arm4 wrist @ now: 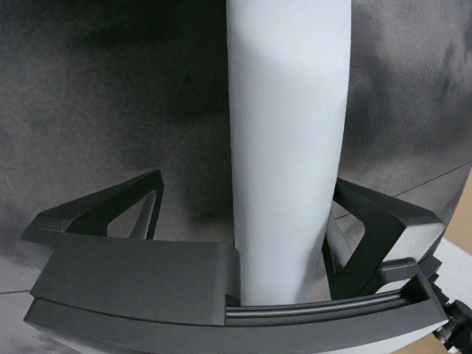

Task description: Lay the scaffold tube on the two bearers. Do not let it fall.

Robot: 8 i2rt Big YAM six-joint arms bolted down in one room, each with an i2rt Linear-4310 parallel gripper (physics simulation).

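The scaffold tube (287,125) is a thick, smooth, pale grey-white tube. It runs from the top edge of the arm4 wrist view down between the fingers of my arm4 gripper (247,176), to the gripper's body. The gripper is open. Its right finger is close against the tube's right side or overlaps it in the view; whether they touch I cannot tell. A wide gap lies between the left finger and the tube. The tube's far end is out of view. The two bearers do not show in this view, and neither do the other arms' grippers.
A dark grey, mottled floor (125,115) with thin seam lines lies behind the tube. At the right edge are a tan surface (460,220) and a whitish strip (457,265). A black jointed part (457,315) shows at the lower right corner.
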